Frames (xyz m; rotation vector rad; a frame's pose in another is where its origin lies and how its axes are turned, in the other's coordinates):
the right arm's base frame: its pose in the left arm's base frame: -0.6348 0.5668 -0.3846 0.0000 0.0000 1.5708
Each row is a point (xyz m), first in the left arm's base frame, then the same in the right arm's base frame.
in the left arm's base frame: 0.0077 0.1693 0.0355
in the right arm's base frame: -0.3975 -0.6425 0.4201
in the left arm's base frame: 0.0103 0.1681 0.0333
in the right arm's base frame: -0.3987 -0.6451 0.4179
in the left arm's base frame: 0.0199 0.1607 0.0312
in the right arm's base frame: -0.4061 -0.6547 0.4158
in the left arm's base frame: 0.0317 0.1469 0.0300
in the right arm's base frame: -0.4199 -0.6665 0.4146
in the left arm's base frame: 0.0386 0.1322 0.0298
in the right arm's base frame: -0.4346 -0.6734 0.4144
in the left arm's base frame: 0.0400 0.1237 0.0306
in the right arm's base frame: -0.4431 -0.6748 0.4152
